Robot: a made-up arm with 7 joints. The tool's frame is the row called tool. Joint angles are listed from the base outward.
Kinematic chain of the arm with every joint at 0, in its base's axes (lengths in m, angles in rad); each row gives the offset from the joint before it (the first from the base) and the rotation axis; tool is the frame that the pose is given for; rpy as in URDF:
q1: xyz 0 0.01 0.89 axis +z
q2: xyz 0.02 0 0.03 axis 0 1 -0.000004
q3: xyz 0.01 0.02 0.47 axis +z
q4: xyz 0.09 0.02 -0.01 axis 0 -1 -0.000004
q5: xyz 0.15 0 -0.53 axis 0 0.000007 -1
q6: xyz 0.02 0 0.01 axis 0 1 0.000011
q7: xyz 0.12 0.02 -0.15 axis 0 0.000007 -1
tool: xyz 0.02 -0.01 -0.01 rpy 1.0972 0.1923 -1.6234
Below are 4 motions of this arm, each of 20 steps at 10 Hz.
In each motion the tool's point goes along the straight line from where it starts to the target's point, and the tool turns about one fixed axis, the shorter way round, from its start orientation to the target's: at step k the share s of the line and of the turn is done. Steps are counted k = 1, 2, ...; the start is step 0. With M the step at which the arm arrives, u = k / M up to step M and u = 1 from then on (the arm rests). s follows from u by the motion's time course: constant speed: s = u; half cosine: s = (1 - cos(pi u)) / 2; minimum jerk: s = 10 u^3 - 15 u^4 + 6 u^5.
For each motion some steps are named. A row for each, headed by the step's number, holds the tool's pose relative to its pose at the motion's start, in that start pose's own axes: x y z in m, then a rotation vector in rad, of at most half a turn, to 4 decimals.
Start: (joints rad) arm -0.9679 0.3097 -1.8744 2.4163 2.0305 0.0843 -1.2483
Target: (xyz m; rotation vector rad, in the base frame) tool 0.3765 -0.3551 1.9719 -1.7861 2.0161 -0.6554
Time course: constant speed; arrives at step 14
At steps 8, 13, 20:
8: -0.3375 0.1243 -0.0349 0.0767 -0.5201 -0.9513
13: -0.5484 0.2020 -0.0567 0.1246 -0.8452 -1.5459
20: -0.5906 0.2175 -0.0610 0.1342 -0.9103 -1.6649

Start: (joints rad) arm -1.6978 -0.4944 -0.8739 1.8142 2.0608 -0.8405 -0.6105
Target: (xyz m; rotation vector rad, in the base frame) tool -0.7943 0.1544 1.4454 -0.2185 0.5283 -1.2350
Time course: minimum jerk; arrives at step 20
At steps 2, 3, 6, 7, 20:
2: 0.0013 -0.0018 -0.0012 -0.0022 -0.0076 -0.0009
3: 0.0042 -0.0057 -0.0036 -0.0069 -0.0237 -0.0028
6: 0.0255 -0.0350 -0.0223 -0.0421 -0.1451 -0.0169
7: 0.0367 -0.0504 -0.0322 -0.0607 -0.2092 -0.0243
20: 0.1561 -0.2143 -0.1367 -0.2580 -0.8897 -0.1034

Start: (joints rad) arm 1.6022 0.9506 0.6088 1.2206 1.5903 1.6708 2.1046
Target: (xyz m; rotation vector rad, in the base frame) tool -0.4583 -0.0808 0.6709 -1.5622 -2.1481 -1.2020
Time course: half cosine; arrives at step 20
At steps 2, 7, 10, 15, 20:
2: -0.0069 0.0036 -0.0160 -0.0080 -0.0105 -0.0174
7: -0.0768 0.0399 -0.1784 -0.0894 -0.1173 -0.1939
10: -0.1406 0.0730 -0.3268 -0.1637 -0.2148 -0.3551
15: -0.2400 0.1246 -0.5579 -0.2794 -0.3666 -0.6062
20: -0.2812 0.1460 -0.6536 -0.3274 -0.4296 -0.7102

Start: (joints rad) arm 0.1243 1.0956 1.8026 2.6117 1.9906 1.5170 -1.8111
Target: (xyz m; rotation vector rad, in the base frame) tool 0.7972 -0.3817 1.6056 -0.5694 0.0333 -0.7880
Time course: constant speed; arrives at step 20
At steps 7, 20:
7: -0.1252 -0.0884 -0.2001 0.1633 0.4073 -0.0951
20: -0.3577 -0.2526 -0.5719 0.4665 1.1636 -0.2716

